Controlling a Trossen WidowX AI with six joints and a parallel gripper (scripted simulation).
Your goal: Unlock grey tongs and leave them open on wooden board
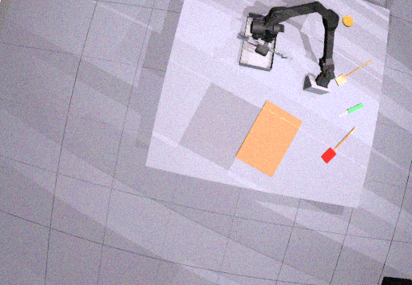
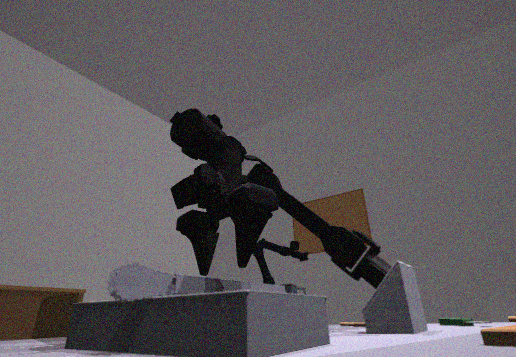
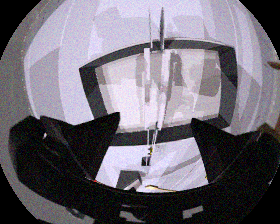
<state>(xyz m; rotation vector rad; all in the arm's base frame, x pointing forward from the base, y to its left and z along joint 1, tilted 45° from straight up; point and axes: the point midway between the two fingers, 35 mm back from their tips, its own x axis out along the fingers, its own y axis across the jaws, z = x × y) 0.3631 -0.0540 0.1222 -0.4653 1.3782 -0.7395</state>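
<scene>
Right now my gripper tip is 10 mm short of the roasting tin, 30 mm to the left of it and 60 mm above it. The rest, counted from my gripper tip: yellow disc: 500 mm behind, 340 mm to the right, 80 mm below; wooden board: 170 mm behind, 480 mm to the left, 80 mm below; red spatula: 580 mm behind, 430 mm to the left, 80 mm below.
</scene>
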